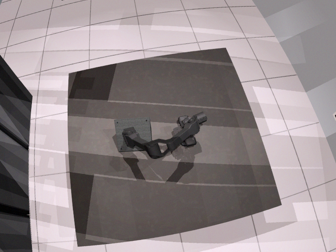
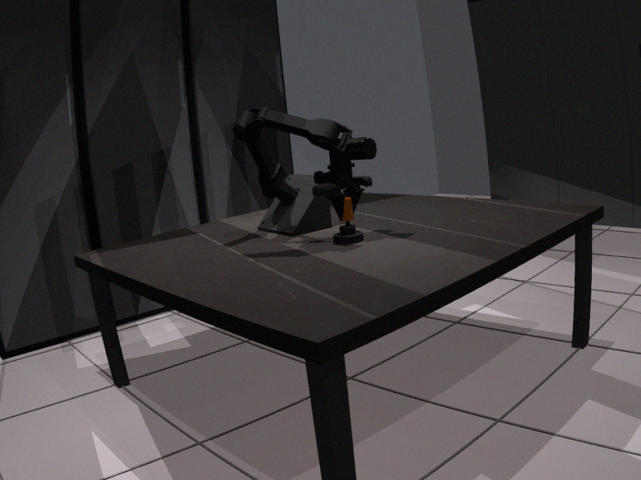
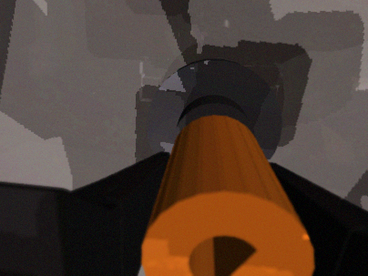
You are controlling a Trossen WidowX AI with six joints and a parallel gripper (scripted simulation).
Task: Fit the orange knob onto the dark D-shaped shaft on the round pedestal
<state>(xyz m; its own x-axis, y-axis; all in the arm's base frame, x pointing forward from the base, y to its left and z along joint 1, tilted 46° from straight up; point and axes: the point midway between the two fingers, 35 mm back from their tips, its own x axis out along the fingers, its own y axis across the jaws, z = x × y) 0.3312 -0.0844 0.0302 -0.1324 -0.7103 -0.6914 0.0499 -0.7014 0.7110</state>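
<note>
Right now the orange knob is 2 cm above my gripper tip. Also, from my gripper tip: pedestal 4 cm below.
</note>
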